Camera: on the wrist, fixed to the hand. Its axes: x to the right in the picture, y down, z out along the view.
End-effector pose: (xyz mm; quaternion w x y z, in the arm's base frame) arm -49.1 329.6 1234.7 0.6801 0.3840 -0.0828 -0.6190
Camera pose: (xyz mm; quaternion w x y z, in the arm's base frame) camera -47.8 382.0 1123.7 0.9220 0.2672 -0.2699 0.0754
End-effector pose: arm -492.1 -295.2 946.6 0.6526 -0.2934 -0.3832 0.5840
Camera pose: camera -369.9 -306.0 951.8 0.0832 -0.5268 -0.0064 0.8459
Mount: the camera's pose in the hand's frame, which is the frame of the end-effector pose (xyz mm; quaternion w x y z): -6.9 -71.6 -99.5 0.7053 0.0010 0.0872 0.7035
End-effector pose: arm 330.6 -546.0 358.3 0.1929 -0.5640 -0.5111 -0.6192
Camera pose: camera 224.3 -604.1 338.2 0.6168 -0.7032 0.0525 -0.3497
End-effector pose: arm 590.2 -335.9 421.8 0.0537 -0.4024 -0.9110 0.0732
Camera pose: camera 558.5 -379.7 532.0 0.0662 -0.9310 -0.3547 0.0552
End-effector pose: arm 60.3 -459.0 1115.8 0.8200 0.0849 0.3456 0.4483
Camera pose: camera 42.3 -523.2 1012.7 0.2327 0.2647 0.2560 0.9001
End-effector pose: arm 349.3 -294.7 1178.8 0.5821 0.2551 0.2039 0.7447
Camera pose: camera 343.8 -284.9 1056.5 0.1314 -0.2590 -0.0159 -0.9568
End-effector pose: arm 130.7 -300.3 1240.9 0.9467 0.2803 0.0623 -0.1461
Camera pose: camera 98.3 -301.3 1122.5 0.7648 0.2552 -0.0708 0.5873
